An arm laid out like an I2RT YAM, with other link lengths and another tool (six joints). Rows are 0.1 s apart.
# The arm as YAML. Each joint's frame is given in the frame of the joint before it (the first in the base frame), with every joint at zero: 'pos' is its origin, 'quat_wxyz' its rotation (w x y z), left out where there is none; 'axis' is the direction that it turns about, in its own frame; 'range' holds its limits. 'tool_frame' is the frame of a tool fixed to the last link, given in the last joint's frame.
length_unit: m
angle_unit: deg
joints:
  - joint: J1
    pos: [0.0, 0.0, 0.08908]
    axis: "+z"
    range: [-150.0, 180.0]
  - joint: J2
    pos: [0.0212, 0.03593, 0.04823]
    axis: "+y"
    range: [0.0, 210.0]
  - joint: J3
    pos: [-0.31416, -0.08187, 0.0]
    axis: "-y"
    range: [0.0, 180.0]
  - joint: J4
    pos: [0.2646, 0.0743, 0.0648]
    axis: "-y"
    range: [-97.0, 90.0]
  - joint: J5
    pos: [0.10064, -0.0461, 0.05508]
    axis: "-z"
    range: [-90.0, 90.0]
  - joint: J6
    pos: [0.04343, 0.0, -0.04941]
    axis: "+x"
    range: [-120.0, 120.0]
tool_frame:
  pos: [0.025, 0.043, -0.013]
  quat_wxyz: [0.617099, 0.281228, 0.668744, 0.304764]
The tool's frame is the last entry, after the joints.
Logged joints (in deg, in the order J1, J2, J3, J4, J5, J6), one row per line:
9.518 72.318 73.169 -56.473 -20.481 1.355
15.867 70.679 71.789 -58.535 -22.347 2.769
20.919 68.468 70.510 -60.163 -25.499 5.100
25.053 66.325 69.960 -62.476 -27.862 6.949
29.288 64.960 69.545 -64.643 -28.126 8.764
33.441 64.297 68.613 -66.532 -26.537 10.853
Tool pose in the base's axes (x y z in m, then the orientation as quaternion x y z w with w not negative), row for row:
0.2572 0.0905 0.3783 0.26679 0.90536 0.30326 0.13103
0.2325 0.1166 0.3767 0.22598 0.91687 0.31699 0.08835
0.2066 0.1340 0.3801 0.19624 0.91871 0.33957 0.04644
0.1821 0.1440 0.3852 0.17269 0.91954 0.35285 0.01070
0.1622 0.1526 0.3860 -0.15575 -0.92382 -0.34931 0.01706
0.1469 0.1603 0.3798 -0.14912 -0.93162 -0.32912 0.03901
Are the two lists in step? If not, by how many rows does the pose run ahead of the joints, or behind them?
They are in step.
